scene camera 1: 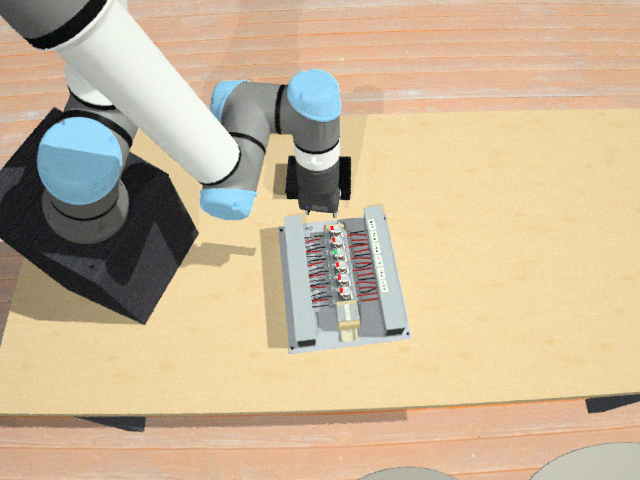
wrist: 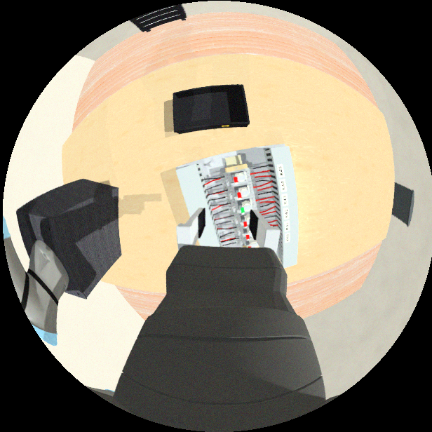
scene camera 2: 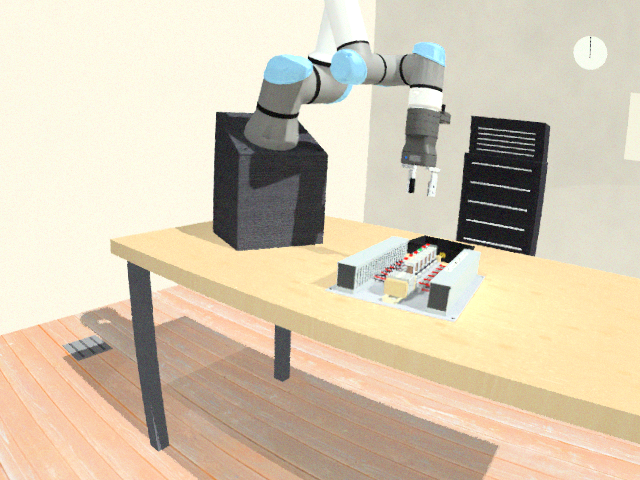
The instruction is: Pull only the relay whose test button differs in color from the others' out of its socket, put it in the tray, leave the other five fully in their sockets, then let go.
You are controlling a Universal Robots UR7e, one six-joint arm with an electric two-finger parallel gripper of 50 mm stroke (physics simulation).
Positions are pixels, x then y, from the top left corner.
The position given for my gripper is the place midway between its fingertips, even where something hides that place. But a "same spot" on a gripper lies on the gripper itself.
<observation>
My gripper shows in scene camera 1, in the wrist view (227, 217) and in scene camera 2. The same spot on my gripper: (scene camera 1: 320, 195) is (scene camera 2: 416, 132).
</observation>
